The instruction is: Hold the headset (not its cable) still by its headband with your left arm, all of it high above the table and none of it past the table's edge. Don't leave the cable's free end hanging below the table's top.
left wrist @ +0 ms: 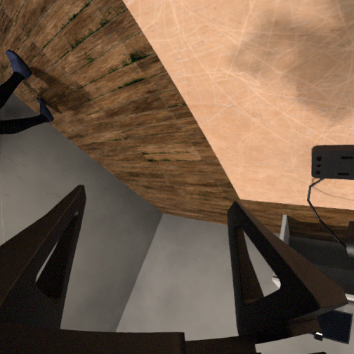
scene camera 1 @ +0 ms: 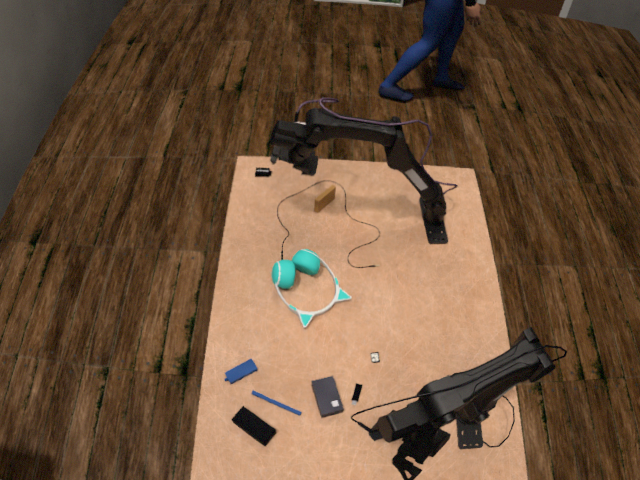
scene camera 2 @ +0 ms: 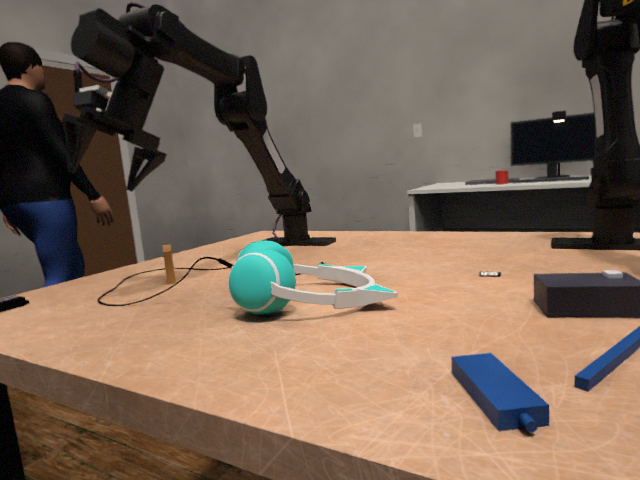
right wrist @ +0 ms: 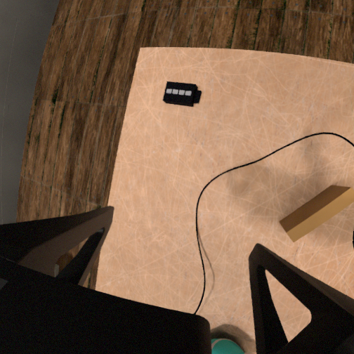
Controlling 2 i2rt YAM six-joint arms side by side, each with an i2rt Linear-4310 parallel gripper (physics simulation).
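Where they show: left gripper, fingertip midpoint: (scene camera 1: pixel 419 469); right gripper, fingertip midpoint: (scene camera 1: pixel 287 168) (scene camera 2: pixel 101 182); left arm's base, link origin: (scene camera 1: pixel 467 414) (scene camera 2: pixel 612 246); right arm's base, link origin: (scene camera 1: pixel 432 220) (scene camera 2: pixel 296 243).
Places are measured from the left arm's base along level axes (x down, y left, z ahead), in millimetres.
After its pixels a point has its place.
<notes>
The headset (scene camera 1: pixel 306 261) @(x -83, y -443, z 458 mm) (scene camera 2: pixel 262 285) @(x -50, y -396, z 553 mm) (right wrist: pixel 227 346) lies on the table, with turquoise ear cups and a white headband (scene camera 1: pixel 324 311) @(x -20, y -313, z 401 mm) (scene camera 2: pixel 310 296) @(x -32, y -345, z 527 mm) with two cat ears. Its thin black cable (scene camera 1: pixel 379 233) @(x -2, y -616, z 222 mm) (right wrist: pixel 197 220) loops over the table around a wooden block, and the free end (scene camera 1: pixel 373 266) @(x -4, y -484, z 248 mm) lies on the table top. My left gripper (scene camera 1: pixel 410 463) @(x -168, y 176, z 188 mm) (left wrist: pixel 162 199) is open and empty, raised at the lower right of scene camera 1, well away from the headset. My right gripper (scene camera 1: pixel 292 165) @(x -191, y -714, z 527 mm) (scene camera 2: pixel 101 179) @(x -191, y -714, z 527 mm) (right wrist: pixel 184 233) is open and empty, above the table's far end, beyond the ear cups.
The wooden block (scene camera 1: pixel 324 199) @(x -44, y -717, z 406 mm) (scene camera 2: pixel 169 264) @(x -36, y -698, z 432 mm) (right wrist: pixel 317 212) stands inside the cable's loop. A small black item (scene camera 1: pixel 262 172) @(x -14, y -860, z 626 mm) (right wrist: pixel 180 94) lies near the far corner. A dark box (scene camera 1: pixel 327 396) @(x -36, y -47, z 392 mm), blue stick (scene camera 1: pixel 276 403) @(x -10, y -31, z 527 mm), blue block (scene camera 1: pixel 241 371) @(x -15, y -117, z 627 mm) and black slab (scene camera 1: pixel 253 426) @(x -34, y 44, z 582 mm) lie below the headset.
</notes>
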